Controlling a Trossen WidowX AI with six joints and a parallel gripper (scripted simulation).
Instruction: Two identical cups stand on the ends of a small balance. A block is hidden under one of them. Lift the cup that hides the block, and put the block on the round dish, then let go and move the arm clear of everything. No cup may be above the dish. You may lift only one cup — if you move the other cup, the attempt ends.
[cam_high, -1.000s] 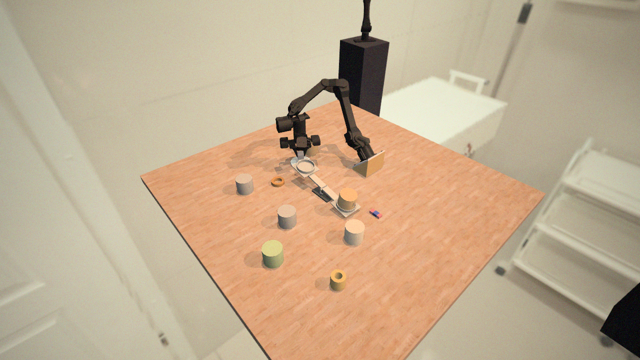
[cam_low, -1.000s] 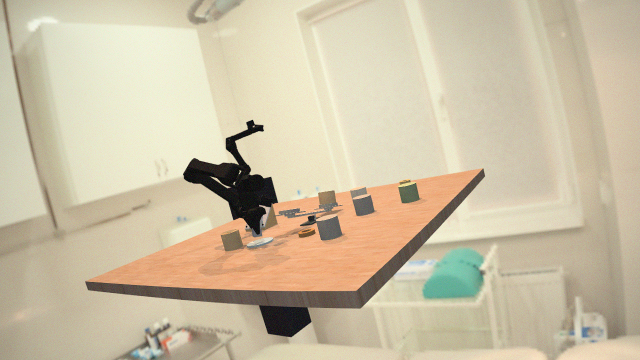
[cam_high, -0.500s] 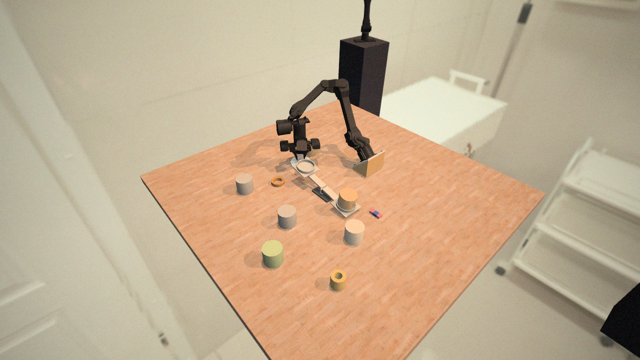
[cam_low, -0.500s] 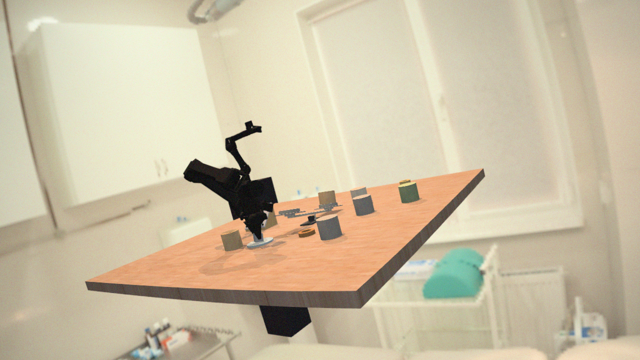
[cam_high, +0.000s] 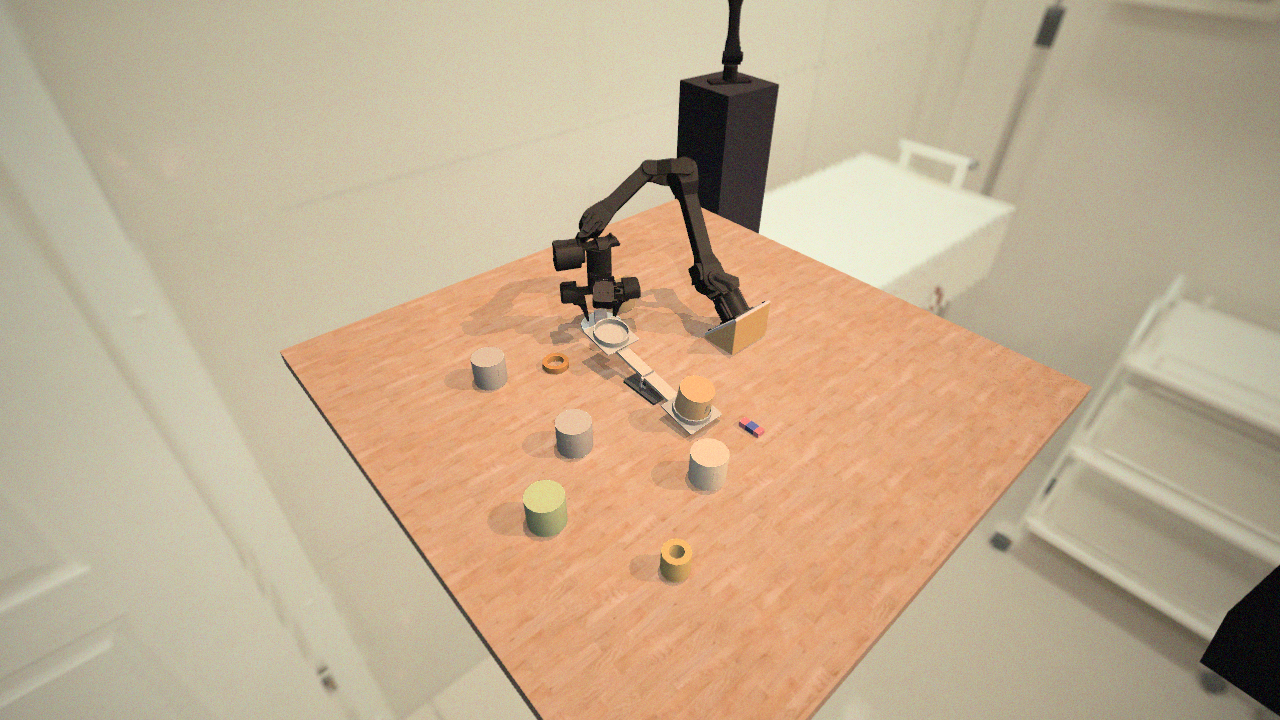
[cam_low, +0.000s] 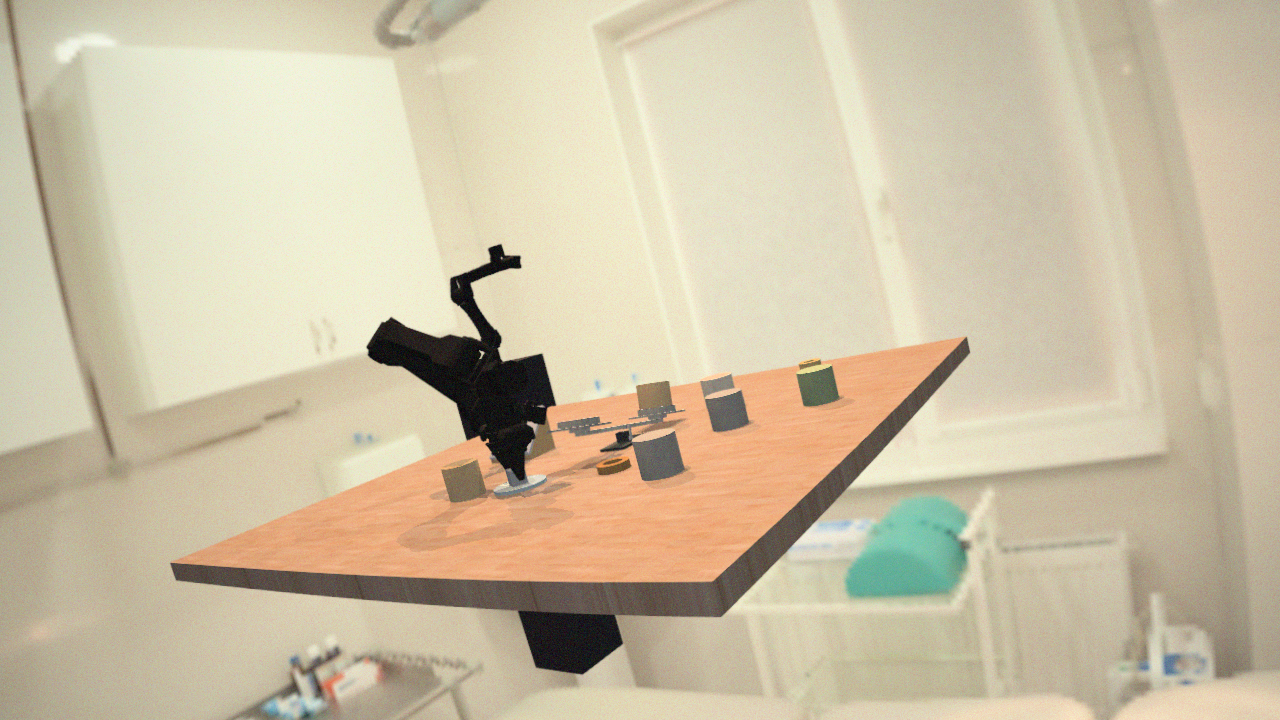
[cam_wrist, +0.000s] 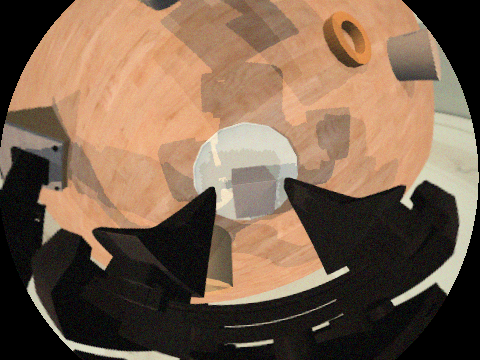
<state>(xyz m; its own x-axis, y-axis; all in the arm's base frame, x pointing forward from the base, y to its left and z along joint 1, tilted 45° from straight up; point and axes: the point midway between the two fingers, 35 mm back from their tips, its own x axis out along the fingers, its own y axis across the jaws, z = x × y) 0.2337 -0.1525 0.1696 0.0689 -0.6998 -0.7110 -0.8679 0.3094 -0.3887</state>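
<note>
The grey block lies right at my gripper tip. Round my gripper tip: small balance: 25 cm to the left, 6 cm ahead, 2 cm above; round white dish: 1 cm below; cup: 41 cm to the left, 5 cm ahead, 4 cm above.
</note>
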